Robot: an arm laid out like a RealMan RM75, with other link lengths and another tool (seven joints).
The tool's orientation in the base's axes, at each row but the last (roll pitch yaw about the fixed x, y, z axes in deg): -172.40 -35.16 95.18; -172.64 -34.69 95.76; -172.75 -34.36 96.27; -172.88 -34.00 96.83; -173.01 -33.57 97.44; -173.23 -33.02 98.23; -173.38 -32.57 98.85; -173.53 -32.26 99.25; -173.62 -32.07 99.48
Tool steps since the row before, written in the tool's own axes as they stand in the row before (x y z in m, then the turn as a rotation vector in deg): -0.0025 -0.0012 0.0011 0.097 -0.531 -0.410; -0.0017 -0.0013 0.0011 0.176 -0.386 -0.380; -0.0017 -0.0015 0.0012 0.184 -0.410 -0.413; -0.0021 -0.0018 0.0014 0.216 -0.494 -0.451; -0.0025 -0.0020 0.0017 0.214 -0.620 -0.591; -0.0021 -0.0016 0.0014 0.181 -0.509 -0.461; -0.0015 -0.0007 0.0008 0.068 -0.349 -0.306; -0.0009 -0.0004 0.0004 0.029 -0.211 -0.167; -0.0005 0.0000 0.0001 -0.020 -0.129 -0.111
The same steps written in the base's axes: -0.0012 -0.0016 -0.0022 -0.453 -0.237 0.446; -0.0013 -0.0010 -0.0017 -0.323 -0.131 0.451; -0.0015 -0.0010 -0.0018 -0.341 -0.147 0.485; -0.0018 -0.0013 -0.0021 -0.419 -0.156 0.543; -0.0020 -0.0016 -0.0026 -0.515 -0.257 0.670; -0.0016 -0.0013 -0.0022 -0.428 -0.194 0.533; -0.0006 -0.0010 -0.0014 -0.288 -0.174 0.327; -0.0003 -0.0006 -0.0008 -0.176 -0.106 0.176; 0.0001 -0.0004 -0.0003 -0.101 -0.101 0.095
